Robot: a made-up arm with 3 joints. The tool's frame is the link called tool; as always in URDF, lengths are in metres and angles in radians.
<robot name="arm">
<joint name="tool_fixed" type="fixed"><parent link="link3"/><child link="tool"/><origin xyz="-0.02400 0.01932 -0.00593" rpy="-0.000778 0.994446 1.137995"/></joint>
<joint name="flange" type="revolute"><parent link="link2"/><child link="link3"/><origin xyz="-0.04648 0.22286 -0.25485" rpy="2.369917 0.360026 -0.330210"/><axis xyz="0 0 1"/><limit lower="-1.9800" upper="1.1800" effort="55" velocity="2.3"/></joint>
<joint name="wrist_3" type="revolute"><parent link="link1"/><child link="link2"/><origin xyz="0.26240 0.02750 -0.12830" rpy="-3.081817 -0.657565 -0.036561"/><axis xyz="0 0 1"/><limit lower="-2.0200" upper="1.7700" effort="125" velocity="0.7"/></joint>
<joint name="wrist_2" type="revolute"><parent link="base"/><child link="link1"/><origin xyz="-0.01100 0.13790 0.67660" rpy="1.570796 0.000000 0.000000"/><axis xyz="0 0 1"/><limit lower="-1.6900" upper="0.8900" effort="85" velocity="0.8"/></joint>
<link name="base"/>
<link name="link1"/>
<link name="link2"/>
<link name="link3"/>
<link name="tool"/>
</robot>
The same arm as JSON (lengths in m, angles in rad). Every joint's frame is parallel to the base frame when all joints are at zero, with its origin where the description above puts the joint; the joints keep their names.
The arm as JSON. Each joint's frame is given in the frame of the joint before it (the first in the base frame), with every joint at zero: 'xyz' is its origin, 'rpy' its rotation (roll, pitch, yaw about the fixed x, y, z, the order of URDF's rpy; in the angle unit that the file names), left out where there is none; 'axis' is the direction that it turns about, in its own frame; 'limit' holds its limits. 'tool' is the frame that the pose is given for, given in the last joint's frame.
{
  "units": {
    "length": "m",
    "angle": "rad"
  },
  "joints": [
    {
      "name": "wrist_2",
      "type": "revolute",
      "origin": {
        "xyz": [
          -0.011,
          0.1379,
          0.6766
        ]
      },
      "axis": [
        0.0,
        -1.0,
        0.0
      ],
      "limit": {
        "lower": -1.69,
        "upper": 0.89
      }
    },
    {
      "name": "wrist_3",
      "type": "revolute",
      "origin": {
        "xyz": [
          0.2624,
          0.1283,
          0.0275
        ]
      },
      "axis": [
        0.611876,
        0.790069,
        0.037399
      ],
      "limit": {
        "lower": -2.02,
        "upper": 1.77
      }
    },
    {
      "name": "flange",
      "type": "revolute",
      "origin": {
        "xyz": [
          -0.1927,
          -0.1624,
          -0.2308
        ]
      },
      "axis": [
        -0.778212,
        -0.273104,
        0.565509
      ],
      "limit": {
        "lower": -1.98,
        "upper": 1.18
      }
    }
  ],
  "tool": {
    "origin": {
      "xyz": [
        0.0007,
        0.0309,
        0.0054
      ],
      "rpy": [
        0.0871,
        0.0272,
        0.2795
      ]
    }
  }
}

